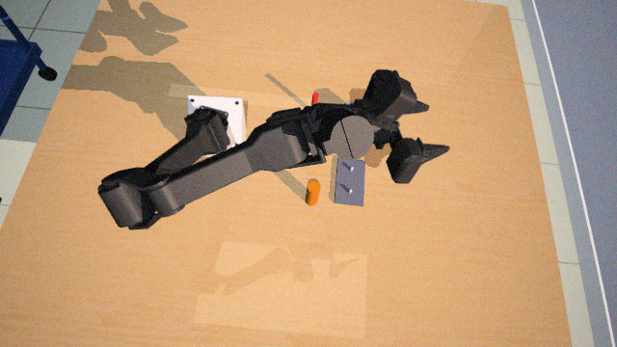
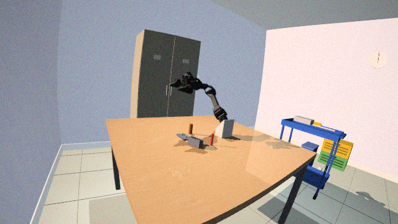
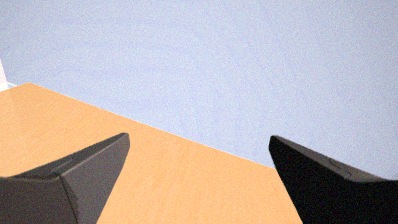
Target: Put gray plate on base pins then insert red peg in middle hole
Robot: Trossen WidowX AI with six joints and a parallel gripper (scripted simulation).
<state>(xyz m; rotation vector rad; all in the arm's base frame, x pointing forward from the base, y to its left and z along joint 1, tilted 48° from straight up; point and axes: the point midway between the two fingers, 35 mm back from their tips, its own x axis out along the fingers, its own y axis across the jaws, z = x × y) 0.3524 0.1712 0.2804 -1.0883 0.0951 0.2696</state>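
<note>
Right now the gray plate is 320 mm below my gripper tip, 210 mm to the left of it and 100 mm behind it. Also, from my gripper tip: orange cylinder (310 mm below, 180 mm behind, 20 mm to the right); base (340 mm below, 90 mm behind, 50 mm to the left); red peg (310 mm below, 230 mm to the left, 210 mm behind).
</note>
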